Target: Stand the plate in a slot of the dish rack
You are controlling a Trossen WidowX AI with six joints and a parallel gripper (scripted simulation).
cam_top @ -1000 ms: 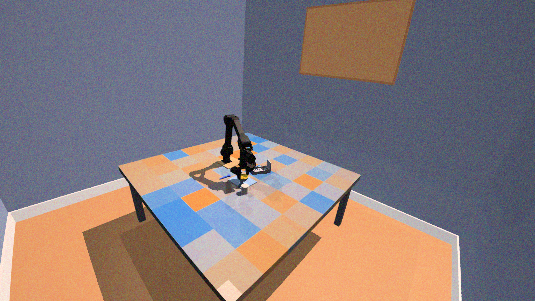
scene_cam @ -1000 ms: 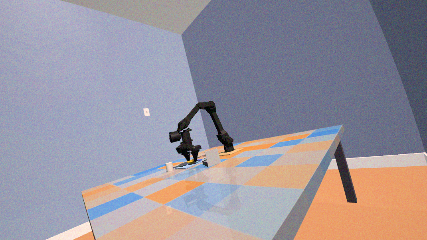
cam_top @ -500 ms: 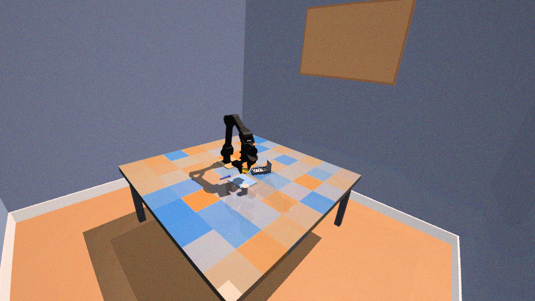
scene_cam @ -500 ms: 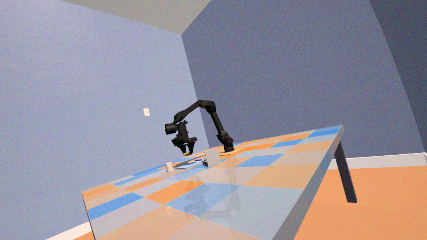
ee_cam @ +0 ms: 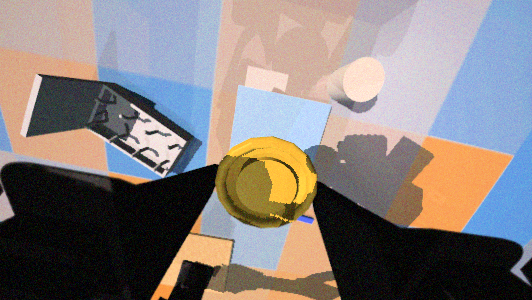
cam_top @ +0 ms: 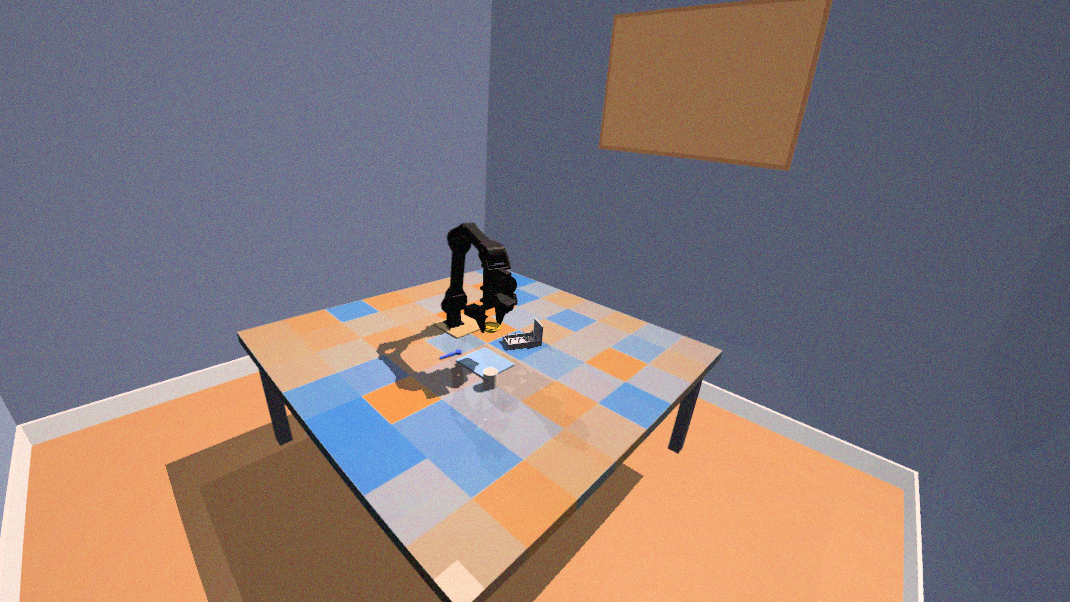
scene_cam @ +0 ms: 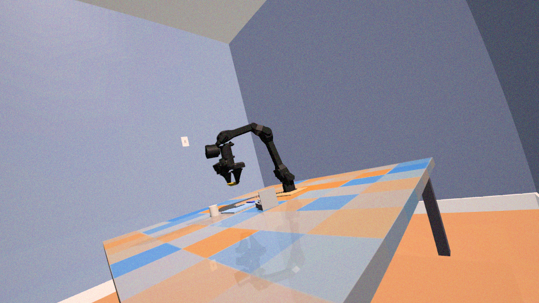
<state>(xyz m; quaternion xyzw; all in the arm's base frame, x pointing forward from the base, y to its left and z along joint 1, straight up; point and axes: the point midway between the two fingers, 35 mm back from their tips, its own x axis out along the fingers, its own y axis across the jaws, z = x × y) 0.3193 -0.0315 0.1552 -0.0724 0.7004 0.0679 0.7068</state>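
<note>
My gripper tip is 18 cm to the right of the grey dish rack, 10 cm above it and 6 cm past it. The rest, counted from my gripper tip: light blue mat 12 cm below, 1 cm to the right, 1 cm behind; then white cup 11 cm ahead, 10 cm below, 7 cm to the right; then yellow plate 1 cm above.
</note>
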